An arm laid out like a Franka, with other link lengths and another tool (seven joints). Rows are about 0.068 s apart.
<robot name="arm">
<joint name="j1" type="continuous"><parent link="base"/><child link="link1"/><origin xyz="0.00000 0.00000 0.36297" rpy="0.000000 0.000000 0.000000"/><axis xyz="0 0 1"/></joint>
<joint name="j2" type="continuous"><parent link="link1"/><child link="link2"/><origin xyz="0.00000 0.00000 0.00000" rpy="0.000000 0.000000 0.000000"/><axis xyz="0 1 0"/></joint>
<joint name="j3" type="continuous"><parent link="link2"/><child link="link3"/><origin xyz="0.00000 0.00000 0.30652" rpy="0.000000 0.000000 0.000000"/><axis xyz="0 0 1"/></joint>
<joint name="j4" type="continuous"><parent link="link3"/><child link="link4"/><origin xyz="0.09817 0.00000 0.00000" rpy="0.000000 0.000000 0.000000"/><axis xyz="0 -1 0"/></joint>
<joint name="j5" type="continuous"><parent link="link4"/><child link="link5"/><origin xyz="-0.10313 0.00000 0.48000" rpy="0.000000 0.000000 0.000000"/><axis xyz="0 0 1"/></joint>
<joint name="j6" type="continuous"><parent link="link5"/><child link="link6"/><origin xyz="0.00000 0.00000 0.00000" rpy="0.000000 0.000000 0.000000"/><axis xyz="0 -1 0"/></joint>
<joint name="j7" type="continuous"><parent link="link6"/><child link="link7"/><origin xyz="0.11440 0.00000 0.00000" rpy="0.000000 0.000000 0.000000"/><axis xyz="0 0 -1"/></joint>
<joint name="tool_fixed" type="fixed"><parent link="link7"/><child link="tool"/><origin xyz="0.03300 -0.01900 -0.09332" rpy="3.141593 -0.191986 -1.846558"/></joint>
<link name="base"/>
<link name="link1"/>
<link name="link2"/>
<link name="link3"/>
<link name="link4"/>
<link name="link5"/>
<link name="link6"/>
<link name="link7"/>
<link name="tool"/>
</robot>
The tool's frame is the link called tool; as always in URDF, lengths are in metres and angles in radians. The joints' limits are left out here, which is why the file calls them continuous.
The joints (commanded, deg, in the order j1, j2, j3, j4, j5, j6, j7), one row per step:
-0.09 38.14 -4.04 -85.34 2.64 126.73 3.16
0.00 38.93 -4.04 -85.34 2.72 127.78 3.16
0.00 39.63 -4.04 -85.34 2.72 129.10 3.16
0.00 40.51 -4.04 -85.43 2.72 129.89 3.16
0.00 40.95 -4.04 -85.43 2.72 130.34 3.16
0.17 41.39 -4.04 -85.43 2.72 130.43 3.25
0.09 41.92 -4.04 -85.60 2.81 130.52 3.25
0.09 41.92 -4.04 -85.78 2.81 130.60 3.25
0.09 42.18 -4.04 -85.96 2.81 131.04 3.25
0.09 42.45 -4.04 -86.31 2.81 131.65 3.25
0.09 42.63 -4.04 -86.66 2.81 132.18 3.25
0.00 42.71 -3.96 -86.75 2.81 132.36 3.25
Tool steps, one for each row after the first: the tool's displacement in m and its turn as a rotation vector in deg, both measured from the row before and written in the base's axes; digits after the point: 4 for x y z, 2 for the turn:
0.0004 0.0012 -0.0093 -0.02 -0.26 0.05
0.0008 -0.0001 -0.0072 -0.11 -0.62 0.01
-0.0009 -0.0001 -0.0122 -0.06 0.18 0.00
-0.0002 0.0000 -0.0055 -0.04 -0.01 0.00
-0.0006 0.0025 -0.0065 0.00 0.35 0.08
-0.0020 -0.0013 -0.0096 0.07 0.60 -0.14
-0.0008 0.0000 -0.0017 0.00 0.10 -0.01
-0.0009 -0.0001 -0.0046 -0.03 0.00 0.00
-0.0016 -0.0001 -0.0061 -0.03 0.01 -0.01
-0.0016 -0.0001 -0.0049 -0.03 0.00 -0.01
-0.0005 -0.0004 -0.0017 0.04 -0.01 -0.03

